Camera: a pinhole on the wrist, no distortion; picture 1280 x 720 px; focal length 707.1 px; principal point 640.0 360.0 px. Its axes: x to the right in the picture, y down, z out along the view. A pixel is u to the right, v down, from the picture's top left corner.
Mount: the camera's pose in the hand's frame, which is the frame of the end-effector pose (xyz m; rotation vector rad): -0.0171 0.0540 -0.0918 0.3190 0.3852 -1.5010
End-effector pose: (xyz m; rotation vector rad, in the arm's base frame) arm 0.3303 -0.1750 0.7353 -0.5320 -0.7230 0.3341
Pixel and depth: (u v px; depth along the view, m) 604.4 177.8 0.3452
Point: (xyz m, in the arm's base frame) 0.1162 -0.2073 0.8792
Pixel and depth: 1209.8 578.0 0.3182
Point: 0.3820 -0.3531 1.0164
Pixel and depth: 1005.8 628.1 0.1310
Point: 0.3696 -0.2081 0.7888
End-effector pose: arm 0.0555 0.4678 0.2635 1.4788 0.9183 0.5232
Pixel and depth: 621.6 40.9 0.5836
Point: 0.2136 -0.0177 0.0570
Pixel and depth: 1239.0 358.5 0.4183
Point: 0.0607 0.3670 -0.1907
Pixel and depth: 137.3 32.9 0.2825
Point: 0.1977 0.2108 0.3574
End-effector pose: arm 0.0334 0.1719 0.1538 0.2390 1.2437 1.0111
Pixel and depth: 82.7 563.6 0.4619
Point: 0.3485 0.5429 0.3611
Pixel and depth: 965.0 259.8 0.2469
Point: 0.1841 0.0846 0.1053
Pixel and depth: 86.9 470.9 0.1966
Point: 0.1088 0.3012 0.2657
